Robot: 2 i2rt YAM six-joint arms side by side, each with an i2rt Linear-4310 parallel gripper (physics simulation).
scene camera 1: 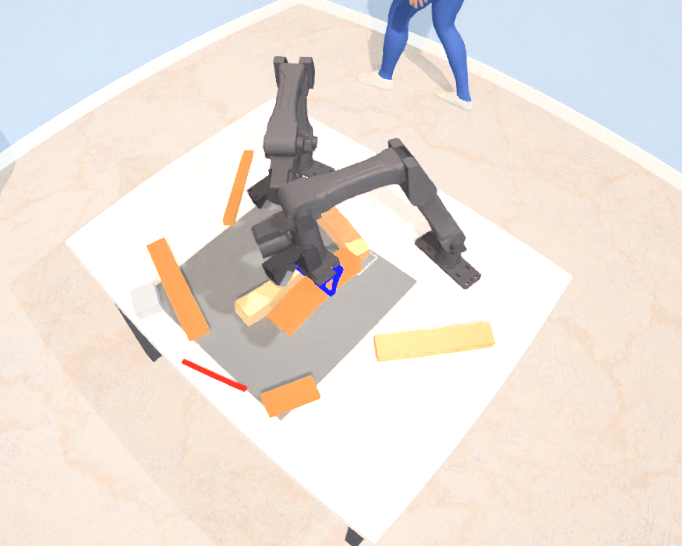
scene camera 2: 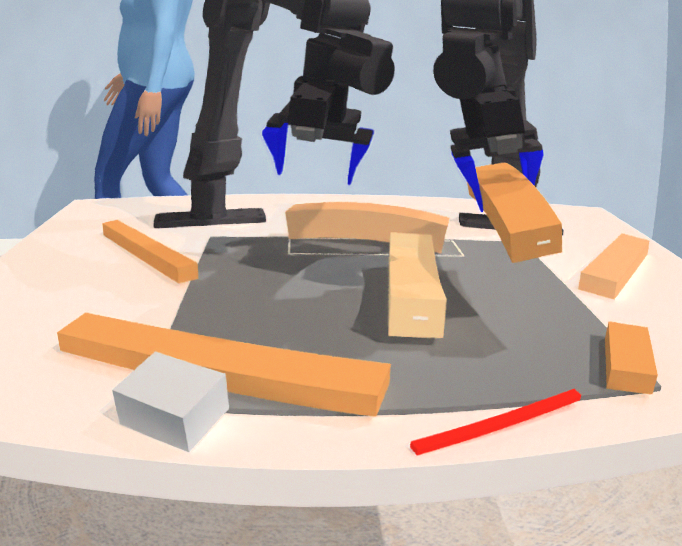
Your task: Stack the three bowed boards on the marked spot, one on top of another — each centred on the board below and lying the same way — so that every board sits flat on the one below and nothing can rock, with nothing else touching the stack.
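Where they show: left gripper, fingertip midpoint: (scene camera 1: 323, 287); right gripper, fingertip midpoint: (scene camera 2: 314, 178); left arm's base, origin of the base link: (scene camera 1: 447, 260); right arm's base, origin of the base link: (scene camera 1: 303, 165) (scene camera 2: 208, 220).
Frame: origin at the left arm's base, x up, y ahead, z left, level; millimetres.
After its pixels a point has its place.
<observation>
A light orange bowed board (scene camera 1: 342, 227) @[x 58, y 185, z -221 mm] (scene camera 2: 358, 221) @[x 42, y 206, z -263 mm] lies arched side up over the back part of the white marked outline (scene camera 2: 341, 254) @[x 6, y 255, z -280 mm], slightly skewed to it. A pale yellow bowed board (scene camera 1: 264, 299) @[x 48, y 467, z -166 mm] (scene camera 2: 415, 273) @[x 45, y 426, z -178 mm] lies crosswise over the mat; its far end overlaps the first board in scene camera 2, and contact cannot be told. My left gripper (scene camera 1: 315, 282) @[x 117, y 363, z -69 mm] (scene camera 2: 506, 196) @[x 117, y 363, z -69 mm] is shut on the darker orange bowed board (scene camera 1: 295, 309) @[x 145, y 455, z -47 mm] (scene camera 2: 526, 216) @[x 135, y 479, z -64 mm], held above the table at the mat's right, near end lower. My right gripper (scene camera 2: 314, 178) @[x 113, y 253, z -321 mm] is open and empty above the first board; its fingers are hidden in scene camera 1.
Around the grey mat (scene camera 1: 352, 324) @[x 6, y 328, z -3 mm] (scene camera 2: 295, 375) lie a long orange bar (scene camera 1: 179, 290) @[x 27, y 622, z -335 mm] (scene camera 2: 227, 358) @[x 27, y 633, z -336 mm], a grey block (scene camera 1: 146, 298) @[x 41, y 707, z -358 mm] (scene camera 2: 170, 378) @[x 41, y 706, z -364 mm], a thin orange bar (scene camera 1: 237, 187) @[x 25, y 310, z -555 mm] (scene camera 2: 145, 247) @[x 25, y 334, z -549 mm], a red stick (scene camera 1: 214, 375) @[x 9, y 668, z -88 mm] (scene camera 2: 494, 422) @[x 9, y 678, z -102 mm], a short orange block (scene camera 1: 290, 396) @[x 28, y 560, z 66 mm] (scene camera 2: 630, 349) @[x 28, y 566, z 59 mm] and a yellow bar (scene camera 1: 434, 341) @[x 26, y 214, z 161 mm] (scene camera 2: 614, 261) @[x 26, y 250, z 136 mm].
</observation>
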